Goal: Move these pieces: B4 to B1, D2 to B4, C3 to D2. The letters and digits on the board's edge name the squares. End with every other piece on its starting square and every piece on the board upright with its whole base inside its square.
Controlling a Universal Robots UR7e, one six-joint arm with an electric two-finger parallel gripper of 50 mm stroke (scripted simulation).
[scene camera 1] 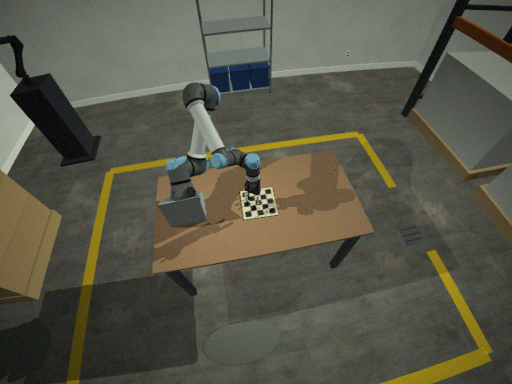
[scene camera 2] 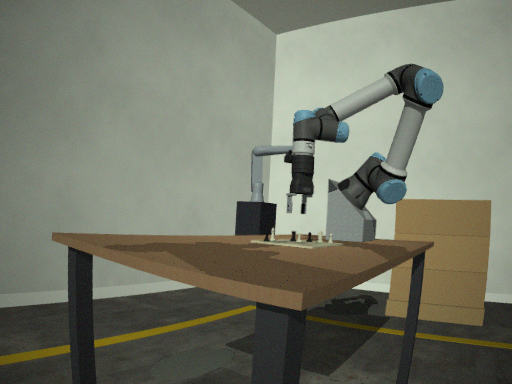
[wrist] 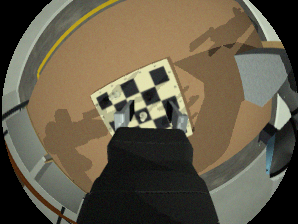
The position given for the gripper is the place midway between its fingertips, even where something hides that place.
In view: the gripper [scene camera 2: 296, 213] and a chessboard [scene camera 1: 266, 198].
The chessboard also shows in the wrist view [wrist: 158, 78]. The gripper is seen too in the wrist view [wrist: 150, 107].
